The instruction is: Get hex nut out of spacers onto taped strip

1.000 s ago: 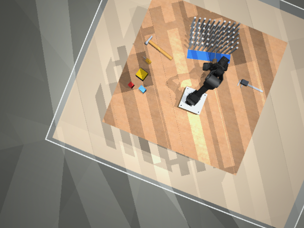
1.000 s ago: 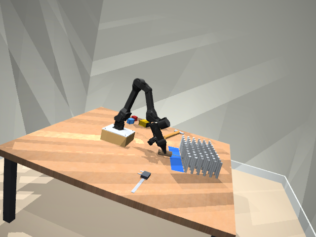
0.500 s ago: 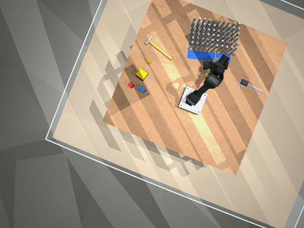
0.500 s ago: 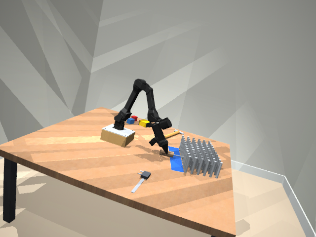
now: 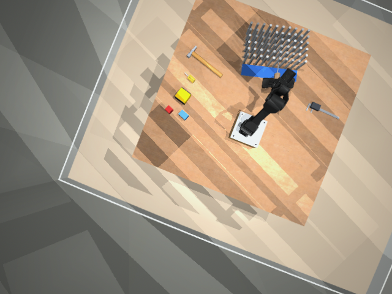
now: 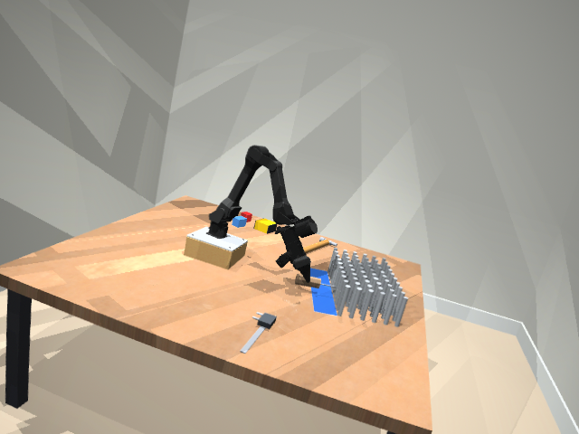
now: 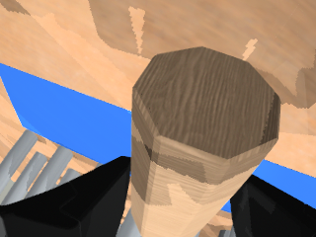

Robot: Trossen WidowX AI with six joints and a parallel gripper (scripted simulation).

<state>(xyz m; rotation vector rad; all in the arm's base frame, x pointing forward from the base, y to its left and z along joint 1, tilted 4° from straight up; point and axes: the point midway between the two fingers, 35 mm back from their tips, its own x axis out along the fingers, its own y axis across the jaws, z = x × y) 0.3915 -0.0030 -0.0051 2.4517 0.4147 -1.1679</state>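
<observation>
Right now the blue taped strip is 7 cm to the left of my gripper tip, 4 cm below it and 4 cm ahead of it. The rest, counted from my gripper tip: blue cube: 54 cm behind, 40 cm to the left, 2 cm below; then grey hex nut: 21 cm ahead, 10 cm to the left, 3 cm below; then yellow screwdriver: 50 cm to the left, 30 cm behind, 2 cm below.
</observation>
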